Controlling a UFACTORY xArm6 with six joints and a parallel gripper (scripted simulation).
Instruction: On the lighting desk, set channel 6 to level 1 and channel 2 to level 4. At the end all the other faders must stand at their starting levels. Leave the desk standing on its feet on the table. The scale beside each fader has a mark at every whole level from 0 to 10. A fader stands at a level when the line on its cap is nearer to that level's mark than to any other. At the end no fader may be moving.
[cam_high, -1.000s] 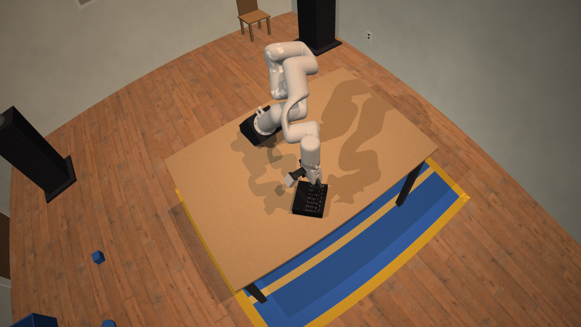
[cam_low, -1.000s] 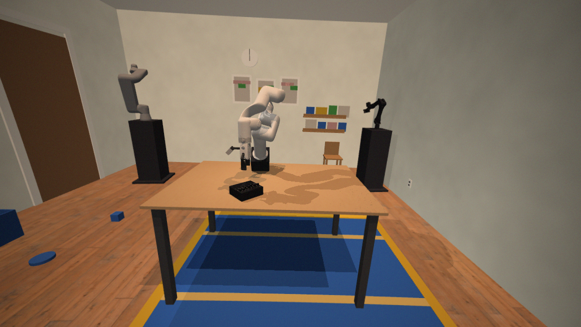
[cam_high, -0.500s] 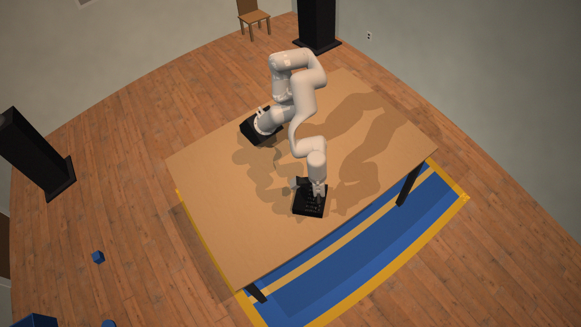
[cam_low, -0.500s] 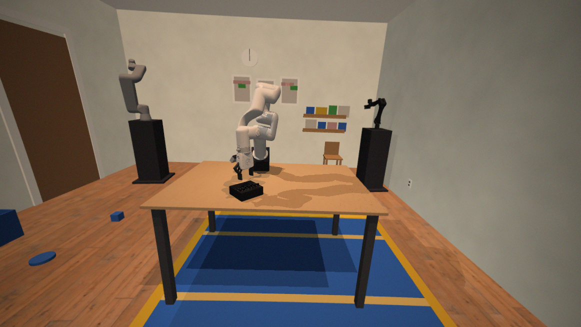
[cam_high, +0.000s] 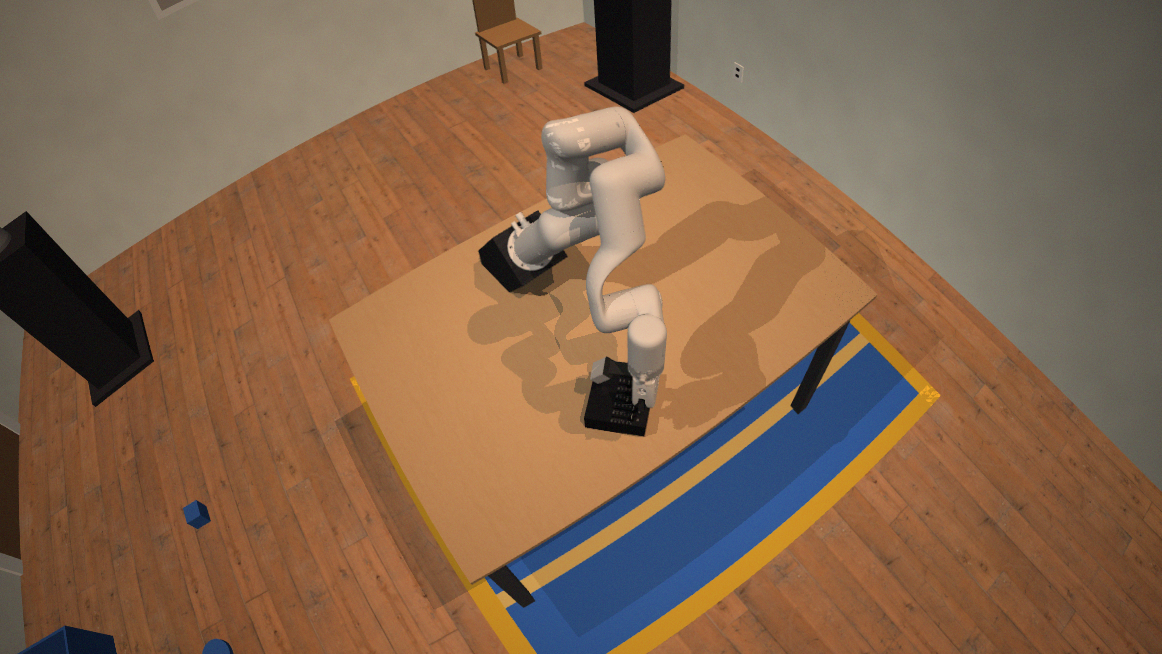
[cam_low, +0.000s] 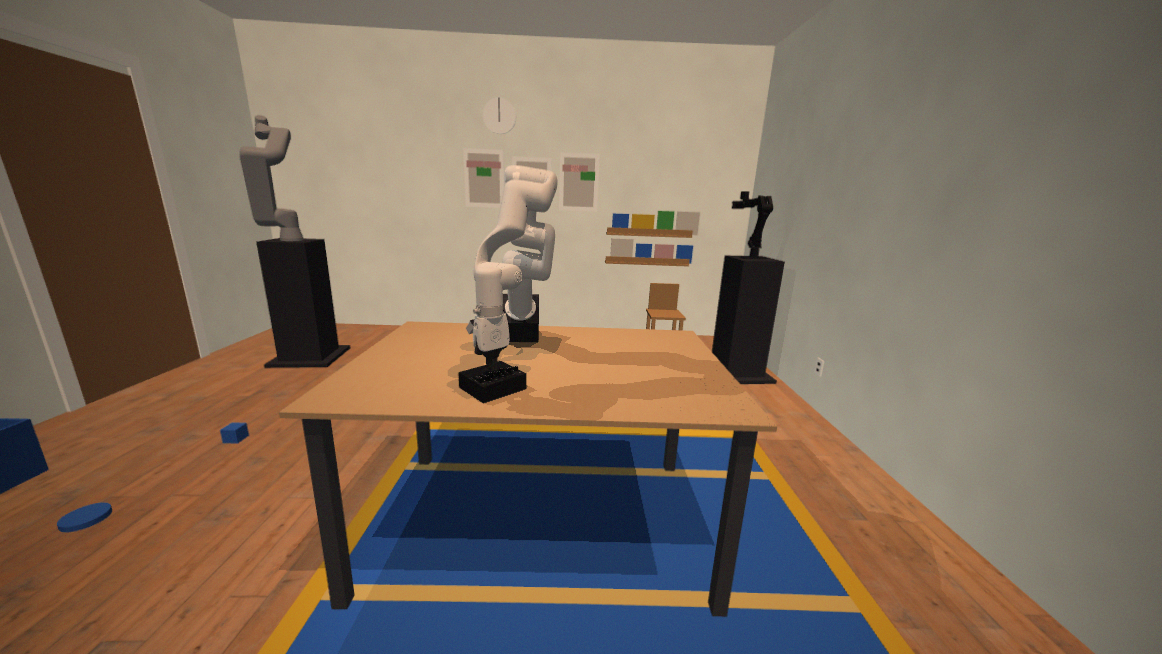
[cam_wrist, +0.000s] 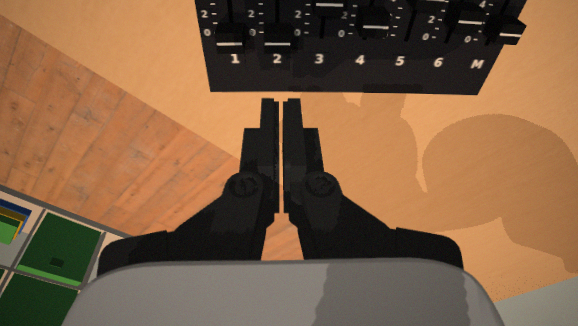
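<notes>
Now: hand 50 mm above the channel 2 fader cap, 20 mm to the left of it and 20 mm past it. From my hand the other things lie so: channel 6 fader cap (80 mm behind, 50 mm to the left, 50 mm below).
</notes>
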